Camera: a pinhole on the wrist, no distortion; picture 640 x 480 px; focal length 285.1 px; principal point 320.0 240.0 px. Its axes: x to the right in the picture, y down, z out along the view. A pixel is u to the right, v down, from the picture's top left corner.
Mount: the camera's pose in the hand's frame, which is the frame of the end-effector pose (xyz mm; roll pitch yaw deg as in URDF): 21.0 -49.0 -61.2 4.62 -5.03 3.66
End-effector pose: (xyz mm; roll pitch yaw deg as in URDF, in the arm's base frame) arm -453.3 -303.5 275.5 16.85 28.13 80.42
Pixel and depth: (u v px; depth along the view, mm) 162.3 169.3 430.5
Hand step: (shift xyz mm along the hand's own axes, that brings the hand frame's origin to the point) -243.5 -207.3 336.8
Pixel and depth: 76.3 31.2 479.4
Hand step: -400.9 -465.4 350.7
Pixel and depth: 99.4 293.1 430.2
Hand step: -350.9 -27.5 343.2
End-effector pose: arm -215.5 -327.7 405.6 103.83 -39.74 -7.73
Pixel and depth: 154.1 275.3 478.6
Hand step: -299.3 -48.9 394.3
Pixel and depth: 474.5 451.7 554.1
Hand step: 245.0 331.5 548.3
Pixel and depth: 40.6 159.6 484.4
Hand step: -481.0 -256.6 367.2
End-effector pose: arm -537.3 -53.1 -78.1 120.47 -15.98 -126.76
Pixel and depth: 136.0 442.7 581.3
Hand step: -428.9 288.1 516.2
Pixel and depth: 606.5 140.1 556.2
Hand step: 544.8 -255.0 524.4
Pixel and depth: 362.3 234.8 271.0
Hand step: 39.1 -74.7 211.0
